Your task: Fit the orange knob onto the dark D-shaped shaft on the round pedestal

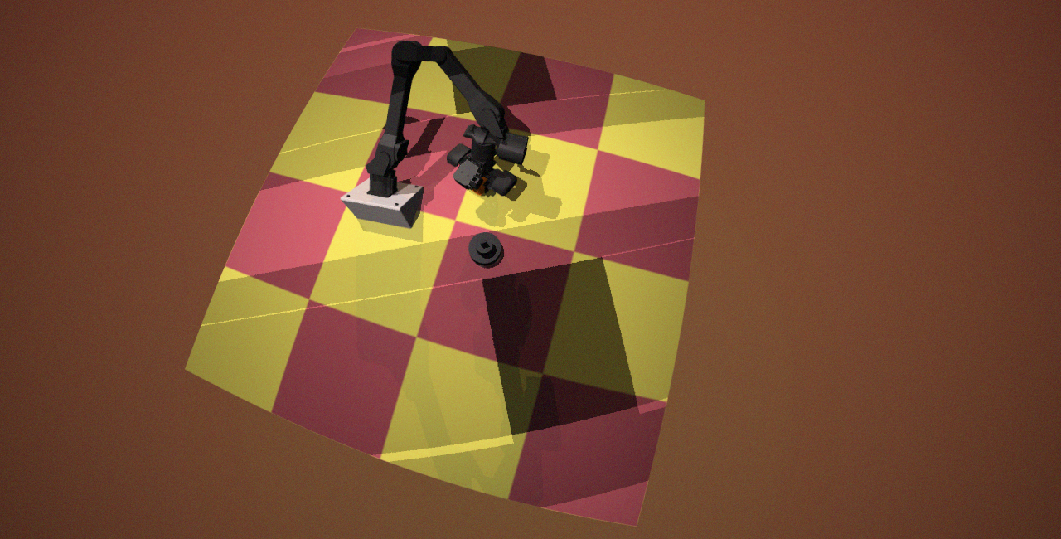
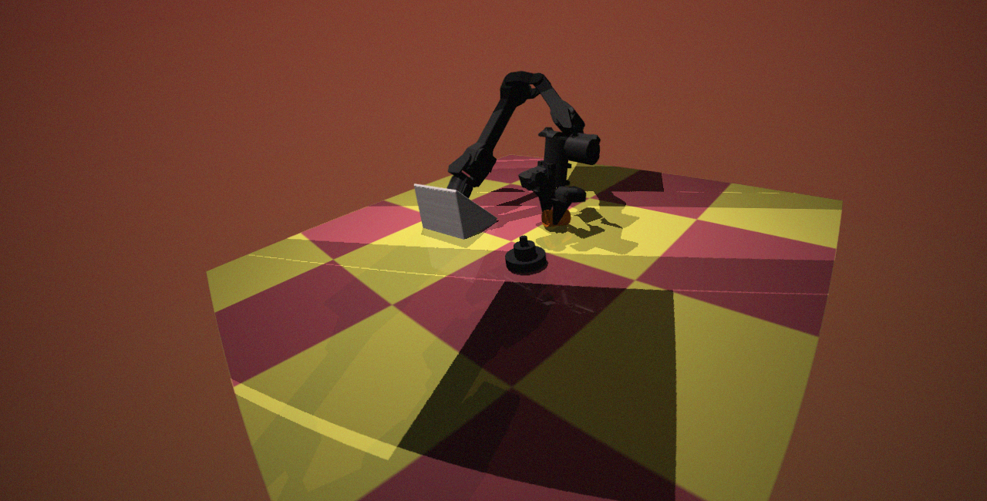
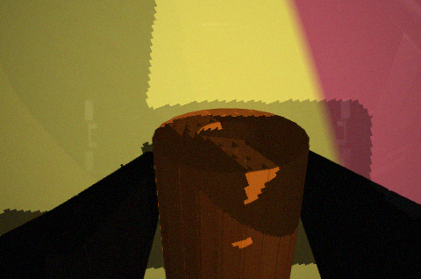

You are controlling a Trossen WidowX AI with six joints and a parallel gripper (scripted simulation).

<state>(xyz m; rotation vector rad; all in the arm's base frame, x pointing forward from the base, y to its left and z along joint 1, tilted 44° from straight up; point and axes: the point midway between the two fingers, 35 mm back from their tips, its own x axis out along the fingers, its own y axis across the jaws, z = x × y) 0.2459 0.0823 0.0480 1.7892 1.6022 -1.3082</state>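
Now: the orange knob 1 cm ahead of my gripper tip, 2 cm to the left of it and 1 cm above it. The rest, counted from my gripper tip: round dark pedestal: 5 cm ahead, 16 cm to the right, 1 cm above.
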